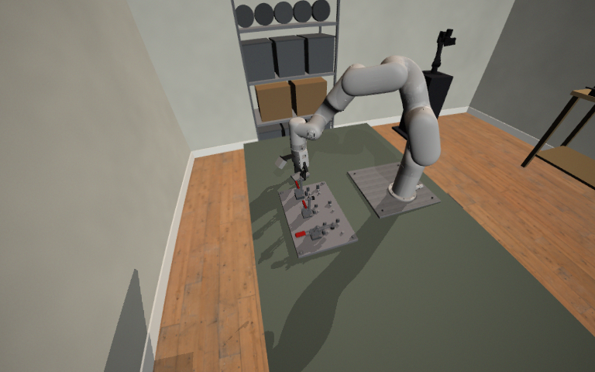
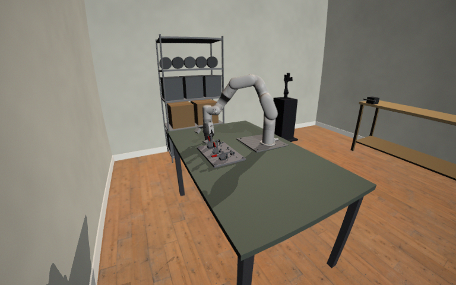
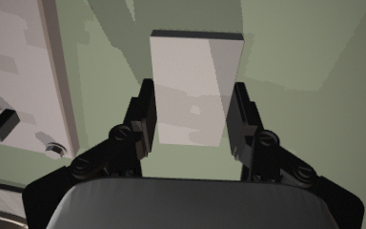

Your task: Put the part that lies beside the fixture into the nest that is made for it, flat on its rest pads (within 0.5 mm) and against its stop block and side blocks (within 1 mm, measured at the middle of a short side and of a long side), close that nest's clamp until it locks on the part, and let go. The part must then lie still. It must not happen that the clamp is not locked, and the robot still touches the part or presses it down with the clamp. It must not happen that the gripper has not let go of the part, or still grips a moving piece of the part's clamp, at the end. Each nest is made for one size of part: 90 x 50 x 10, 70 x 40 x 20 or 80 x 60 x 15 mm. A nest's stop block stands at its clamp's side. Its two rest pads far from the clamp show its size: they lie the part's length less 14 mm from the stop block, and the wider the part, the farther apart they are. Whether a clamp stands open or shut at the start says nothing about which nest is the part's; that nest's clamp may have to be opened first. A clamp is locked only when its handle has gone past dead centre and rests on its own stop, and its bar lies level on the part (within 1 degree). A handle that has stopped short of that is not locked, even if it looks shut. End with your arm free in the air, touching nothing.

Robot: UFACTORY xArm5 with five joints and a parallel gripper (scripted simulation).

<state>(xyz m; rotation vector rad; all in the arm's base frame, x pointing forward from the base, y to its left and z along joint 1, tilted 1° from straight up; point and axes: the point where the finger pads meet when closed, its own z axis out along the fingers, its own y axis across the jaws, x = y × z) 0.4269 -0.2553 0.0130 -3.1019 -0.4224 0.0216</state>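
Now: hand 26 cm to the right of the grey fixture plate, 2 cm above it and 1 cm short of it. Also, from my hand: part (2 cm below).
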